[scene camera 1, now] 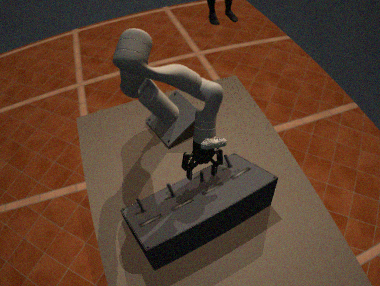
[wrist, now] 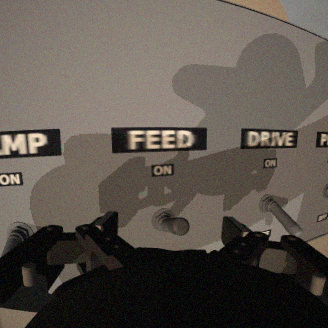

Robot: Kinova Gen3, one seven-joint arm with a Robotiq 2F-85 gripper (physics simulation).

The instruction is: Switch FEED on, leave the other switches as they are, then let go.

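Frame: origin at the arm's base, x ahead, y left, z up, level; centimetres.
Seen in the pictures: gripper, fingertip midpoint: (scene camera 1: 201, 177) (wrist: 169, 225); arm's base, link origin: (scene camera 1: 169, 114).
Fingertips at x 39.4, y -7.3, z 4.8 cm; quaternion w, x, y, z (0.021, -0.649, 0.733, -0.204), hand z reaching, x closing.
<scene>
Offsets run from my fingertips to a thing's middle. Level surfaces: height alone.
The FEED switch lever @(dx +0.1, dy +0.1, dz +0.9 cm) (scene camera 1: 202, 177) (wrist: 178, 225) stands below its FEED label @(dx +7.0, dy +0.2, dz +1.4 cm) (wrist: 159, 139) and ON mark in the wrist view. It looks short there, its tip toward the camera and slightly down to the right; whether it stands at ON is hard to tell. My gripper (scene camera 1: 201, 174) (wrist: 169, 225) is open, one finger on each side of the FEED lever, touching neither side. The DRIVE lever @(dx -1.0, dy -12.0, dz +0.2 cm) (scene camera 1: 170, 190) (wrist: 284, 216) slants down to the right, away from its ON mark. The lever @(dx -1.5, dy +12.0, dz +0.2 cm) (scene camera 1: 228, 161) (wrist: 17, 239) under the partly cut-off "MP" label slants down, partly hidden by the gripper.
The dark switch box @(dx +7.8, dy -5.8, dz -4.7 cm) (scene camera 1: 215, 227) stands on the table @(dz -11.0 cm) (scene camera 1: 105, 145) in front of the arm base. Another lever @(dx -0.8, dy -23.9, dz +0.2 cm) (scene camera 1: 140, 205) stands at the box's left end in the scene view. The neighbouring levers stand close outside the open fingers. The arm's shadow falls over the panel.
</scene>
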